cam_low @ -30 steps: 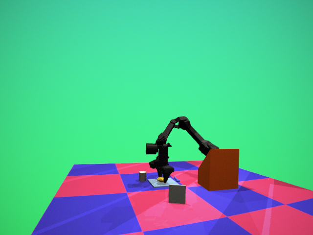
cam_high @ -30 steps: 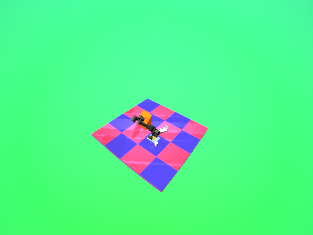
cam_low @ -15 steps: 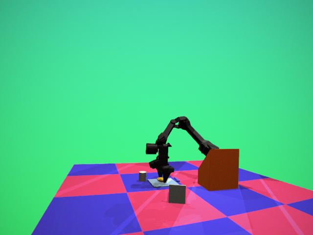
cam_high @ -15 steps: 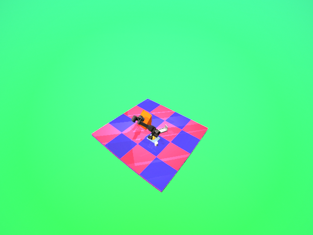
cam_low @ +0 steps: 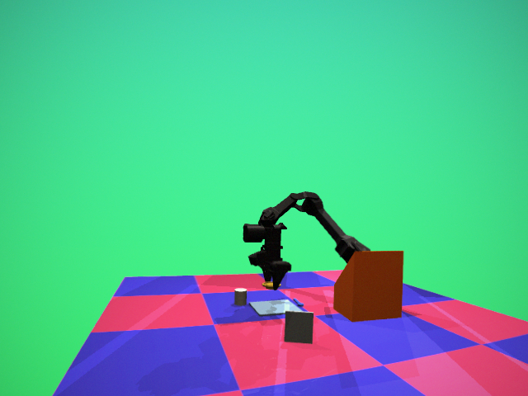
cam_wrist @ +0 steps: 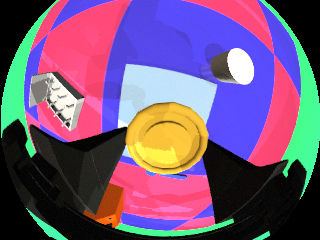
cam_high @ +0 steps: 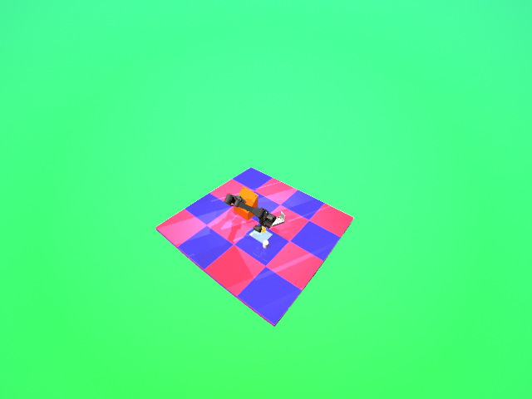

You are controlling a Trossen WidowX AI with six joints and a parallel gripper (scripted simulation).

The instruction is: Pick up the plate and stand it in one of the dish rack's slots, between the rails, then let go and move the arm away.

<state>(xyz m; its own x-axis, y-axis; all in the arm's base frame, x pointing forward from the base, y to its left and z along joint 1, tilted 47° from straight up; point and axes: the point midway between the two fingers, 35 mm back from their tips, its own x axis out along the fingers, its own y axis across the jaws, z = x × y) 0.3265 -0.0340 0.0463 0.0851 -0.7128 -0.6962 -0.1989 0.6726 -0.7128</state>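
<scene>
Now: gripper tip 21 cm to the right of the dish rack, 5 cm above it and 4 cm past it. From my gripper tip the other things lie so: cup 10 cm ahead, 5 cm to the right, 5 cm below; then plate 1 cm above; then pale blue mat 7 cm below, 1 cm behind.
</scene>
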